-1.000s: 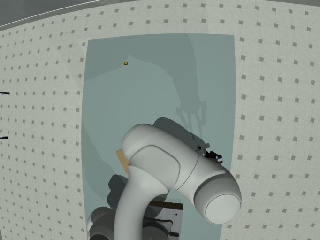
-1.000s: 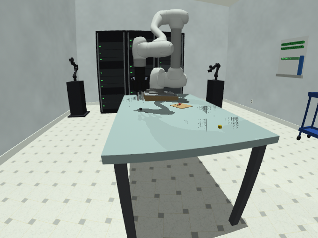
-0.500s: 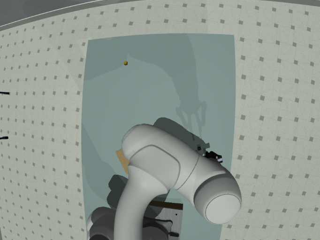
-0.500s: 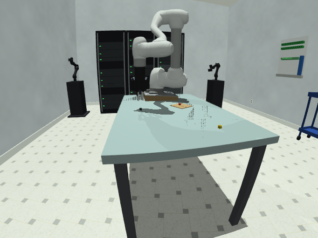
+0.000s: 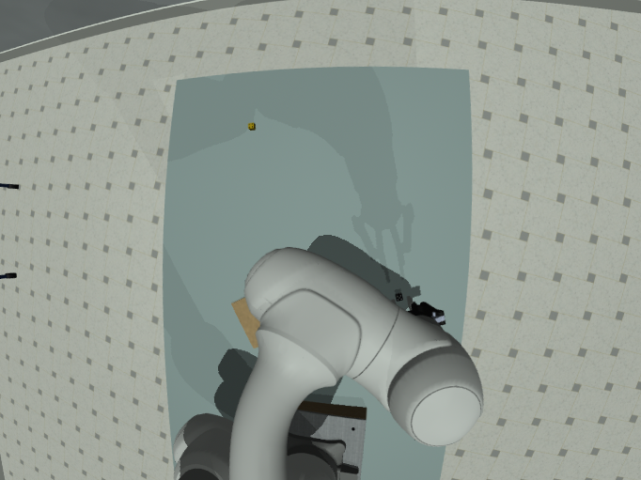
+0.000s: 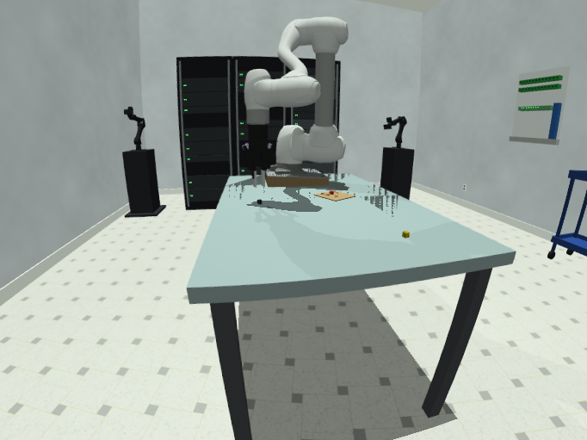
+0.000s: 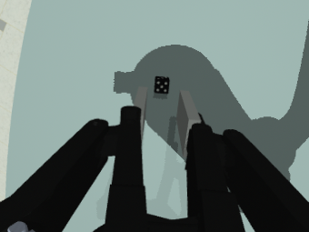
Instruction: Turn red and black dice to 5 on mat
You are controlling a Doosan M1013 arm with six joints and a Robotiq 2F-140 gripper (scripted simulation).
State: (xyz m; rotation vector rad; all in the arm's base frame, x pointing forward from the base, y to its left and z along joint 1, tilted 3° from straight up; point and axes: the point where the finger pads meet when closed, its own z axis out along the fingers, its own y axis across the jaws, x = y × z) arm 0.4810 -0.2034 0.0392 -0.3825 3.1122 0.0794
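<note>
Right now the black die is 100 mm below my hand. The rest, counted from my hand: tan mat (350 mm to the left, 100 mm below, 80 mm behind); yellow die (440 mm ahead, 400 mm to the left, 100 mm below); red die (340 mm to the left, 100 mm behind, 90 mm below).
</note>
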